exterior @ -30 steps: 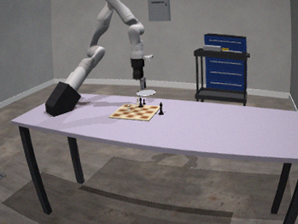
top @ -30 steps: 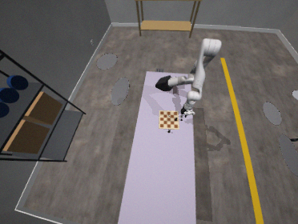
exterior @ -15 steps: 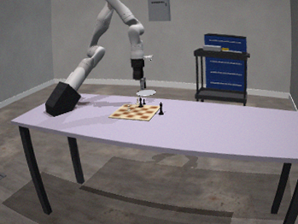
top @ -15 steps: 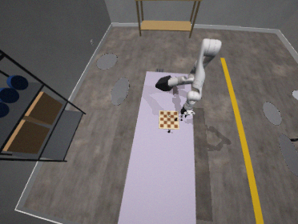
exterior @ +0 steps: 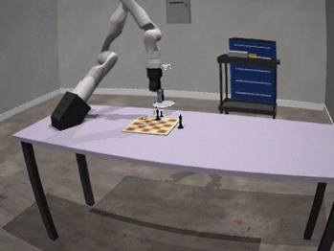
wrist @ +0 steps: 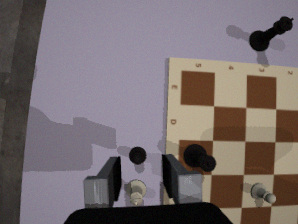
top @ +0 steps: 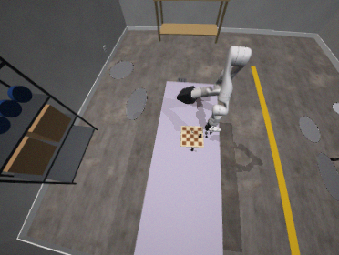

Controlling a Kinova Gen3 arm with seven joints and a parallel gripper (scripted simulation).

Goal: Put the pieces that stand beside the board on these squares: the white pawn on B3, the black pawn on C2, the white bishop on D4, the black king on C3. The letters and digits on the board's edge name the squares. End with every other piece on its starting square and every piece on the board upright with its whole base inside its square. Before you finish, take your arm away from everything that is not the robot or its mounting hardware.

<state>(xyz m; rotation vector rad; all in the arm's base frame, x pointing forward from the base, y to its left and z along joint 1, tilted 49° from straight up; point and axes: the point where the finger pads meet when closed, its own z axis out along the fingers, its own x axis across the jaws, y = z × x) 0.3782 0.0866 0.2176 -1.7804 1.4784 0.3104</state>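
My gripper is now 80 mm above the black pawn. Round my hand: white pawn 10 mm behind, 140 mm to the right, 80 mm below; chessboard 30 mm ahead, 130 mm to the right, 90 mm below; white bishop 40 mm behind, 10 mm to the right, 80 mm below.
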